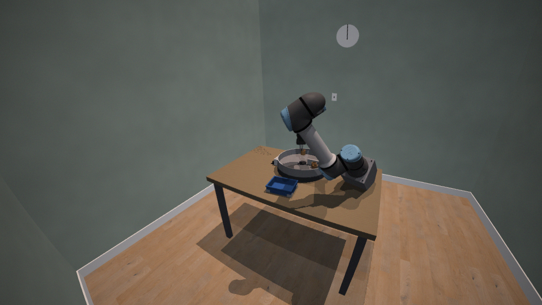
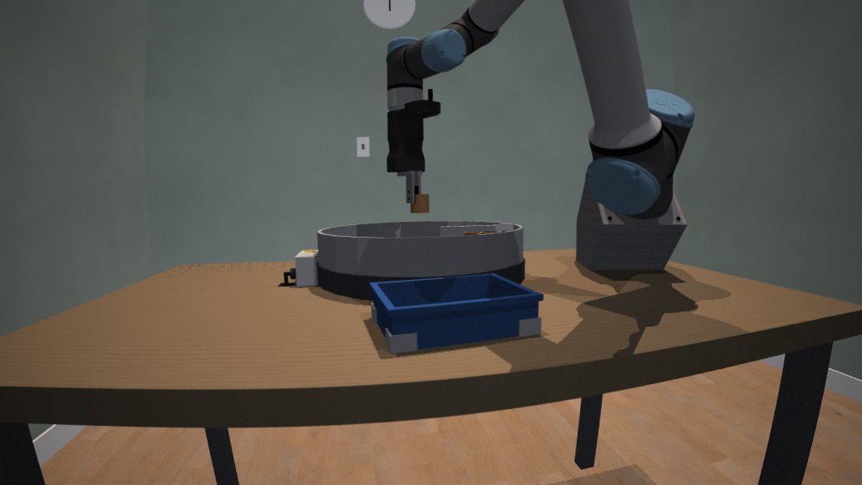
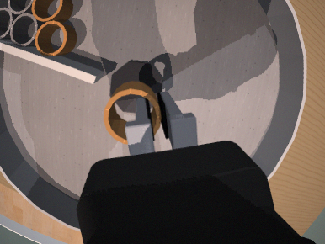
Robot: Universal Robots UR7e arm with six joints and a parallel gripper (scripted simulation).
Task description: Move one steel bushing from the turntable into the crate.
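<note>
Now: the grey round turntable 1 cm behind my hand, 1 cm to the right of it and 12 cm below it. Round my hand: blue crate: 1 cm ahead, 34 cm to the left, 15 cm below.
</note>
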